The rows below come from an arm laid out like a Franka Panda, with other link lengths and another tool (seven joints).
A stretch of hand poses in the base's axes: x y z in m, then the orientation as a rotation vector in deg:
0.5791 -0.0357 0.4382 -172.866 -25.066 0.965
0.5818 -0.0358 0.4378 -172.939 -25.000 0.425
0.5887 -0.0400 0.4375 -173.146 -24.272 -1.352
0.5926 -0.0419 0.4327 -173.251 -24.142 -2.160
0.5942 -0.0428 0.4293 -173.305 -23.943 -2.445
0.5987 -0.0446 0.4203 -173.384 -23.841 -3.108
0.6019 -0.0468 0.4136 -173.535 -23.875 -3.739
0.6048 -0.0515 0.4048 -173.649 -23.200 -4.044
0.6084 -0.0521 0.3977 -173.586 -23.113 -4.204
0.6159 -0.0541 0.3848 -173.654 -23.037 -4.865
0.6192 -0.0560 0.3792 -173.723 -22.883 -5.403
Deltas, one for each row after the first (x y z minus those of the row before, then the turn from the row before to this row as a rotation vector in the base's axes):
0.0027 -0.0001 -0.0004 -0.010 -0.356 -0.066
0.0069 -0.0042 -0.0003 0.056 -1.144 -0.544
0.0039 -0.0019 -0.0048 -0.020 -0.531 -0.118
0.0016 -0.0009 -0.0034 -0.003 -0.182 -0.142
0.0045 -0.0018 -0.0090 -0.014 -0.435 -0.093
0.0032 -0.0022 -0.0067 -0.109 -0.429 -0.012
0.0029 -0.0047 -0.0088 0.005 -0.181 -0.455
0.0036 -0.0006 -0.0071 0.084 -0.093 -0.054
0.0075 -0.0020 -0.0129 -0.016 -0.434 -0.075
0.0033 -0.0019 -0.0056 -0.015 -0.351 -0.122

